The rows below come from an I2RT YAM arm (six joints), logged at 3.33 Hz.
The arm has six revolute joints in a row. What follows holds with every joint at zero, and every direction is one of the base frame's.
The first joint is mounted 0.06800 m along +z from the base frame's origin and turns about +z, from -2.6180 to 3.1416 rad.
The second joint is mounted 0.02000 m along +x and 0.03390 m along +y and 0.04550 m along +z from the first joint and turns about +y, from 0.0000 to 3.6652 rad.
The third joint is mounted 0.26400 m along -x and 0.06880 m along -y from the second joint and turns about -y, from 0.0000 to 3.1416 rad.
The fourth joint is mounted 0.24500 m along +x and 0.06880 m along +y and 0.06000 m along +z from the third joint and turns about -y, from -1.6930 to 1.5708 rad.
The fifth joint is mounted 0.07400 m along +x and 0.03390 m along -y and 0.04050 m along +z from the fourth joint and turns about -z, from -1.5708 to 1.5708 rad.
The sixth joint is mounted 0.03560 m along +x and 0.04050 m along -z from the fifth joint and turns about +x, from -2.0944 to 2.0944 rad.
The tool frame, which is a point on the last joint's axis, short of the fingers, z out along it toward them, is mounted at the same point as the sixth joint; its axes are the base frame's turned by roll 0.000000, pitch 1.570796 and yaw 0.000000 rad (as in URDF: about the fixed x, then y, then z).
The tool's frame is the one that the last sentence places.
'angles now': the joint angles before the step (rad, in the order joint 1, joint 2, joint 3, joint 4, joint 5, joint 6). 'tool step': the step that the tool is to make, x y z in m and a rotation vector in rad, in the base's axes. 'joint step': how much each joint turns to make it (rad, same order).
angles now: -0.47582, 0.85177, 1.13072, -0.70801, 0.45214, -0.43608
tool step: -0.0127, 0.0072, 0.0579, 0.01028, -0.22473, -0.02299
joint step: 0.00010, 0.03336, 0.21881, -0.04384, -0.01767, 0.12496
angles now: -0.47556, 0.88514, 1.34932, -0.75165, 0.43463, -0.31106
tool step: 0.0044, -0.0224, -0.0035, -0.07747, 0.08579, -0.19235
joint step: -0.08440, 0.04354, -0.01600, 0.06447, 0.13460, -0.08533
